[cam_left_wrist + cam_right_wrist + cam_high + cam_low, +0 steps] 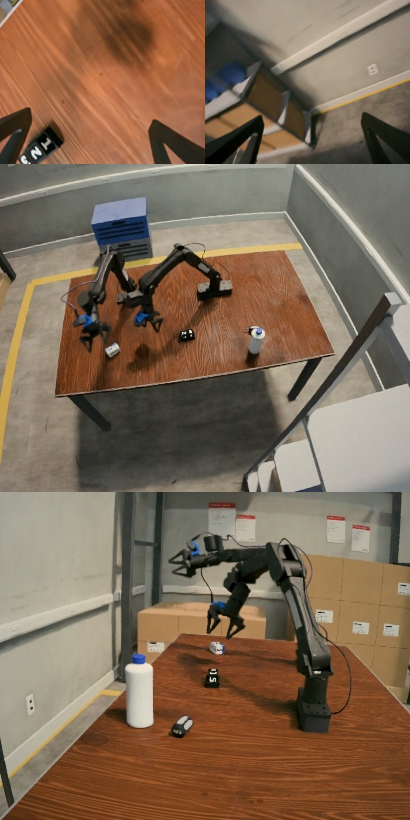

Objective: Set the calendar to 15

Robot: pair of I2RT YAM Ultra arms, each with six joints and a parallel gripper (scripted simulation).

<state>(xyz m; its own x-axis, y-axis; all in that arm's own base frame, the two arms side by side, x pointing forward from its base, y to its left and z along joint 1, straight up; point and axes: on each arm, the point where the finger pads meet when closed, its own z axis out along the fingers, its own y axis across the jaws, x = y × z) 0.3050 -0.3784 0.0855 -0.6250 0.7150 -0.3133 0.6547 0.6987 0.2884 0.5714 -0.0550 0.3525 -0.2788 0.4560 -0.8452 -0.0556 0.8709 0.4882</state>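
Now: the black calendar tray 180 mm to the left of my left hand, 120 mm below it and 20 mm behind it. Also, from my left hand: white bottle 530 mm to the left, 80 mm ahead, 40 mm below.
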